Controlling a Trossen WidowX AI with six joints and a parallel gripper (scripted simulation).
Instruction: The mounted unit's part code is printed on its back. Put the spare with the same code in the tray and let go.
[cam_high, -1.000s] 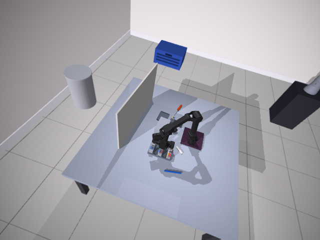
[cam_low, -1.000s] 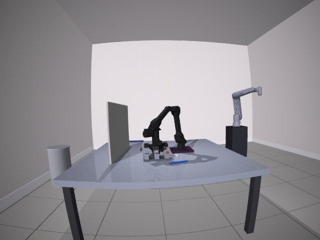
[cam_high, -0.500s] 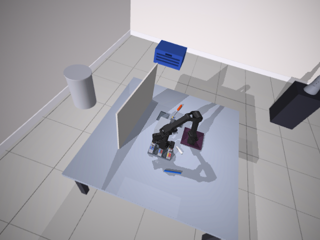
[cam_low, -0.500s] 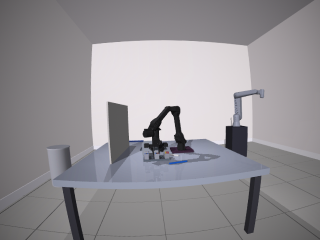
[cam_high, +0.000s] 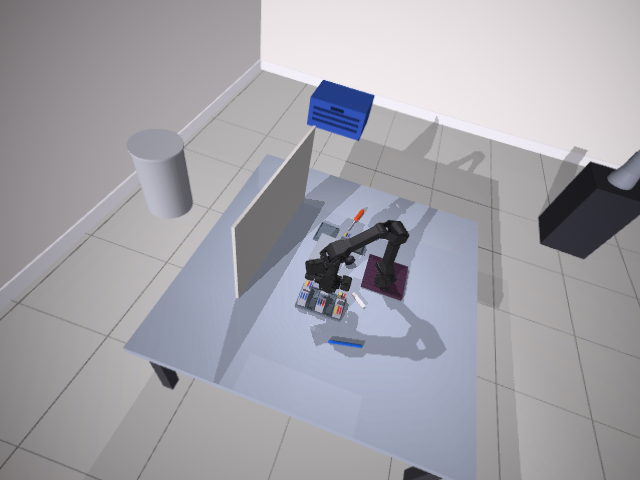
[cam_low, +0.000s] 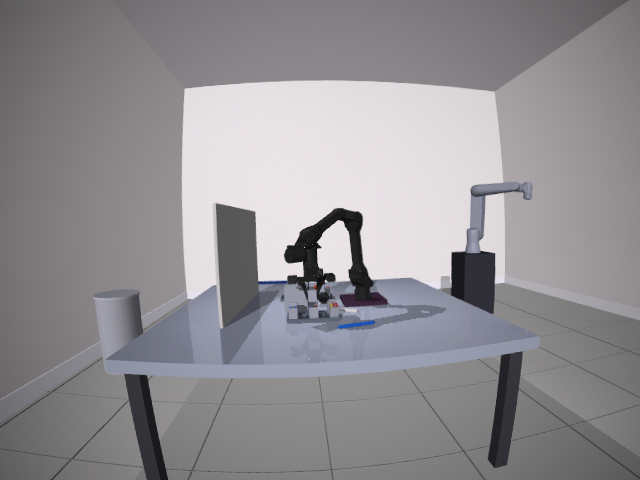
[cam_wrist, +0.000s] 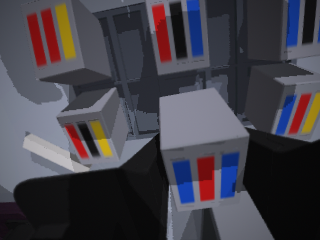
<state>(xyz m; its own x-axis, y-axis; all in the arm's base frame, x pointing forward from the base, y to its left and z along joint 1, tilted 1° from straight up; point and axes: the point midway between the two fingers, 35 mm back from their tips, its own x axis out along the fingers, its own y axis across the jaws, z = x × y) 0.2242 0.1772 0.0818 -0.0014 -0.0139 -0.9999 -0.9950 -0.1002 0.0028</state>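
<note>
Right now my gripper tip is 170 mm to the left of the mounted unit, 70 mm short of it and 10 mm above it. The rest, counted from my gripper tip: grey spare 30 mm above; then black tape roll 230 mm to the right, 50 mm behind, 40 mm below; then white cable tie bundle 150 mm behind, 60 mm below, 50 mm to the right.
</note>
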